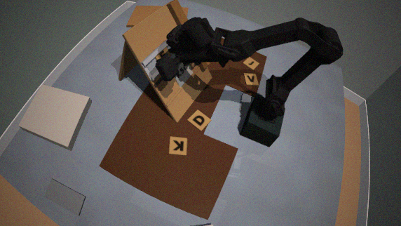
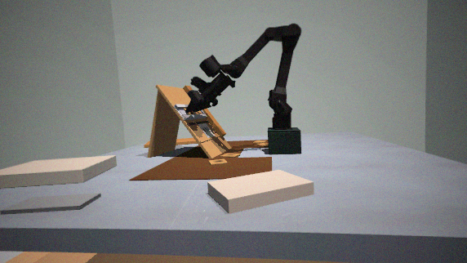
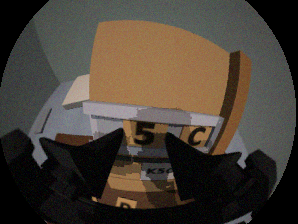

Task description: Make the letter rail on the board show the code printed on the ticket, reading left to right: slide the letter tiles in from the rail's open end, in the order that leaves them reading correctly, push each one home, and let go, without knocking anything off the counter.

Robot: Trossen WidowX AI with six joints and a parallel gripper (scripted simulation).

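Now: gripper tip 60 mm past the white ticket, 30 mm to the left of it and 80 mm above it. Round my gripper tip: thin grey plate (210 mm ahead, 500 mm to the left, 180 mm below); then brown mat (170 mm behind, 10 mm to the left, 180 mm below); then beige block (390 mm ahead, 230 mm to the left, 160 mm below).
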